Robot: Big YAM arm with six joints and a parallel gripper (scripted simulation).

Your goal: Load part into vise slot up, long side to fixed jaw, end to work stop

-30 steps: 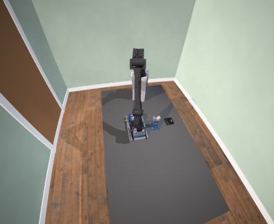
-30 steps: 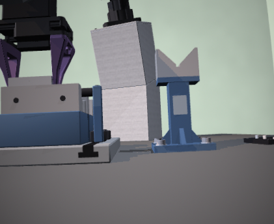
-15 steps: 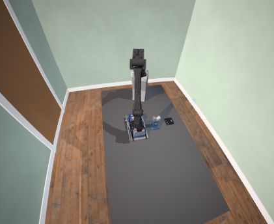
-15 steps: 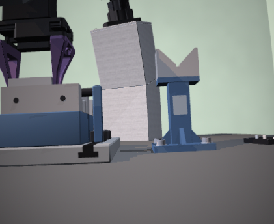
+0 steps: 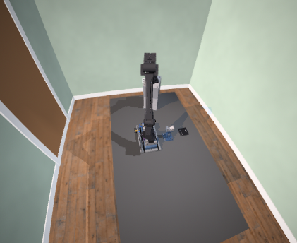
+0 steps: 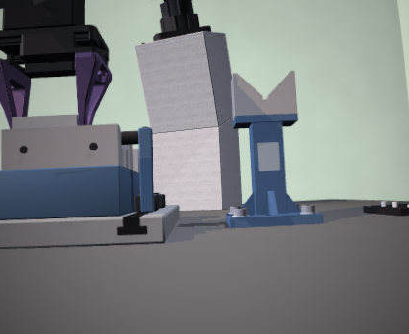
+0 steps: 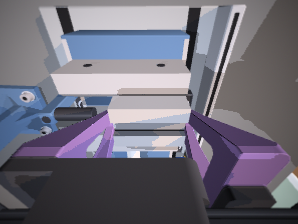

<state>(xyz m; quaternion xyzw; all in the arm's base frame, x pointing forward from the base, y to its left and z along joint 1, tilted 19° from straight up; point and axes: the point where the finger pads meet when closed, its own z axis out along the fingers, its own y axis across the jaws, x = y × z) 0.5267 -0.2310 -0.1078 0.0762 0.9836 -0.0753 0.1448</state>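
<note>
The part is right at my hand. Round my hand: dark work stop rod: 7 cm to the left, 1 cm below, 1 cm ahead; moving jaw: 3 cm to the left, 3 cm behind, 2 cm below; fixed jaw: 3 cm ahead, 2 cm below, 1 cm to the left.
</note>
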